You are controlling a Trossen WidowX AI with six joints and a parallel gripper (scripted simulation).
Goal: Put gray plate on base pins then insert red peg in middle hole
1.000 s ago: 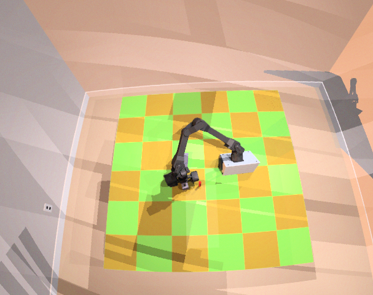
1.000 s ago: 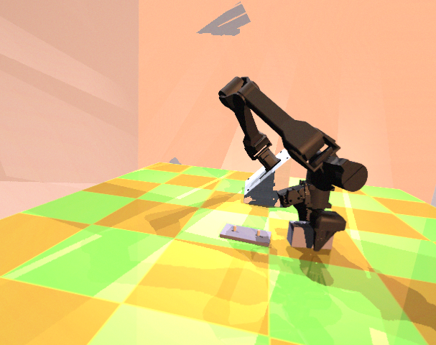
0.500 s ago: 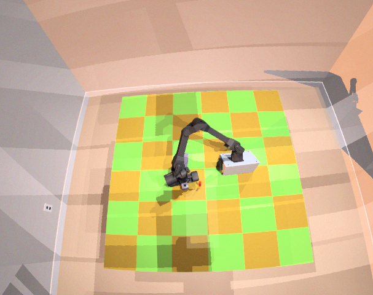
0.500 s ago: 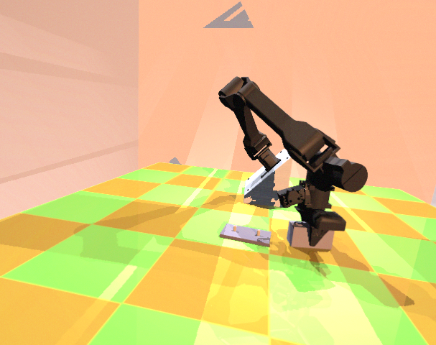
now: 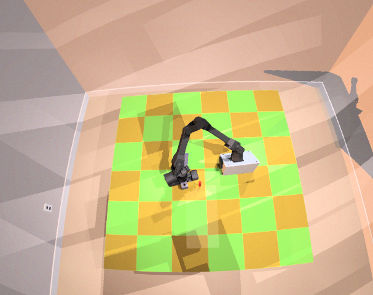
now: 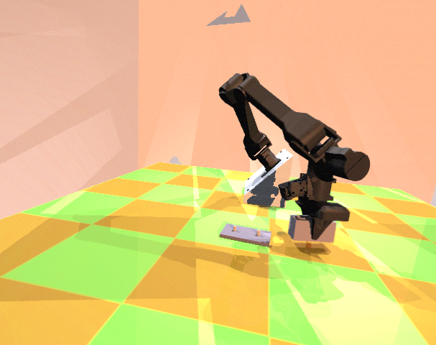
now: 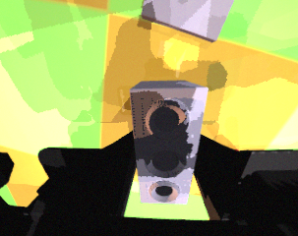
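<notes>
My gripper tip is 20 mm past the base, 150 mm to the left of it and 20 mm above it. From my gripper tip the other things lie so: red peg: 100 mm behind, 40 mm to the left, 20 mm above; gray plate: 30 mm above.
</notes>
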